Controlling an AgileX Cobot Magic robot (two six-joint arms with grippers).
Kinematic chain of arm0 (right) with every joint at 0, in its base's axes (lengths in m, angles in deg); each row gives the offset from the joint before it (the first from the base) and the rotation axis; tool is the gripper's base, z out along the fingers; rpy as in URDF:
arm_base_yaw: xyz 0 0 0.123 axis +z
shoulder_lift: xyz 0 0 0 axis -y
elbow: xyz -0.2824 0 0.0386 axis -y
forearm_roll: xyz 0.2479 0 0.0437 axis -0.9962 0 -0.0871
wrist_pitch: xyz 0 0 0 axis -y
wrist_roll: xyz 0.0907 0 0.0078 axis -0.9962 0 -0.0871
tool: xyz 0 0 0 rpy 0 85 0
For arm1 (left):
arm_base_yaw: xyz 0 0 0.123 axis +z
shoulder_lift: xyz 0 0 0 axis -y
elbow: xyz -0.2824 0 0.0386 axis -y
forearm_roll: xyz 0.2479 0 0.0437 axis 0.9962 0 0.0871
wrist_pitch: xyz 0 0 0 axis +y
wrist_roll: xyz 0.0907 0 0.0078 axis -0.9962 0 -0.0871
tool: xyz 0 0 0 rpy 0 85 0
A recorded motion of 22 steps. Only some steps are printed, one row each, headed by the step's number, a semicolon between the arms.
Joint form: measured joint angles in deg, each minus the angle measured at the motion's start. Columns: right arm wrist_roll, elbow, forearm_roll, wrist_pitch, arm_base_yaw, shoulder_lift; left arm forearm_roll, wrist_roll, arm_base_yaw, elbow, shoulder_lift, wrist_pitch.
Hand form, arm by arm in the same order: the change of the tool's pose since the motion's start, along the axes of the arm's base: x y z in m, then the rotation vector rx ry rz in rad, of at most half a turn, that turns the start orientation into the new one. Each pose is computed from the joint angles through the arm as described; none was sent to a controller.
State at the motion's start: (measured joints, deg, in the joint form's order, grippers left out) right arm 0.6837 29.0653 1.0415 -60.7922 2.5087 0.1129; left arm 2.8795 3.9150 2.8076 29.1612 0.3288 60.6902
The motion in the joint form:
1: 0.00 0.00 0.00 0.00 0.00 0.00; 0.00 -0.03 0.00 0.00 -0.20 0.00
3: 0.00 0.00 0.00 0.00 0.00 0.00; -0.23 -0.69 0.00 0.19 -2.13 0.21
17: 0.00 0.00 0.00 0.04 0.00 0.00; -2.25 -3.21 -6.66 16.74 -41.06 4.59
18: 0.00 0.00 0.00 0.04 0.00 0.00; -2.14 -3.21 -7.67 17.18 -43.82 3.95
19: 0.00 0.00 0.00 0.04 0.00 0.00; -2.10 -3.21 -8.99 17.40 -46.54 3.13
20: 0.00 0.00 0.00 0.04 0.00 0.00; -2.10 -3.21 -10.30 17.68 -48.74 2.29
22: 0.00 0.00 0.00 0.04 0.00 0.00; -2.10 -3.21 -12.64 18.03 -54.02 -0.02
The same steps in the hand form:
1: 0.0000 0.0000 0.0000 0.0000 0.0000 0.0000; 0.0005 0.0000 0.0000 0.0003 0.0035 -0.0002
3: 0.0000 0.0000 0.0000 0.0000 0.0000 0.0000; 0.0053 -0.0001 0.0008 0.0054 0.0383 -0.0076
17: 0.0000 0.0000 0.0001 0.0000 -0.0007 0.0000; 0.1129 -0.0099 0.0478 0.0100 0.5064 -0.1634
18: 0.0000 0.0000 0.0001 0.0000 -0.0007 0.0000; 0.1235 -0.0125 0.0453 0.0161 0.5358 -0.1798
19: 0.0000 0.0000 0.0001 0.0000 -0.0007 0.0000; 0.1339 -0.0163 0.0413 0.0231 0.5652 -0.2019
20: 0.0000 0.0000 0.0001 0.0000 -0.0007 0.0000; 0.1424 -0.0204 0.0384 0.0300 0.5840 -0.2241
22: 0.0000 0.0000 0.0001 0.0000 -0.0007 0.0000; 0.1624 -0.0295 0.0284 0.0438 0.6296 -0.2635

